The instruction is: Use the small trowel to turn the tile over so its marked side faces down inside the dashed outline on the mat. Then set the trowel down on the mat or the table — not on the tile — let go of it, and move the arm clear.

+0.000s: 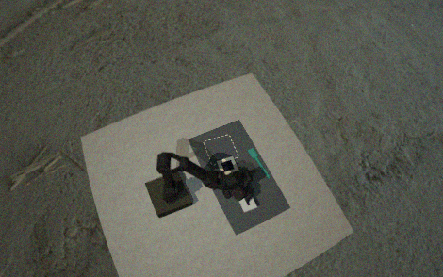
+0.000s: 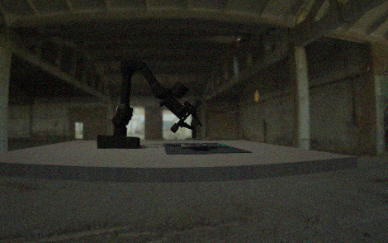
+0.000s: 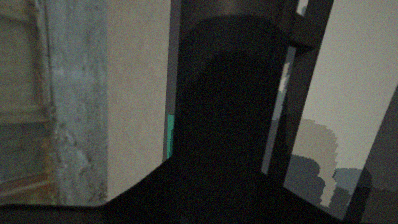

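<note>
Now: the dark grey mat 110 mm to the left of my gripper tip, 110 mm below it and 30 mm ahead of it. From my gripper tip the other things lie so: small green trowel: 170 mm ahead, 110 mm to the left, 90 mm below; tile: 180 mm to the left, 90 mm below, 10 mm ahead.
</note>
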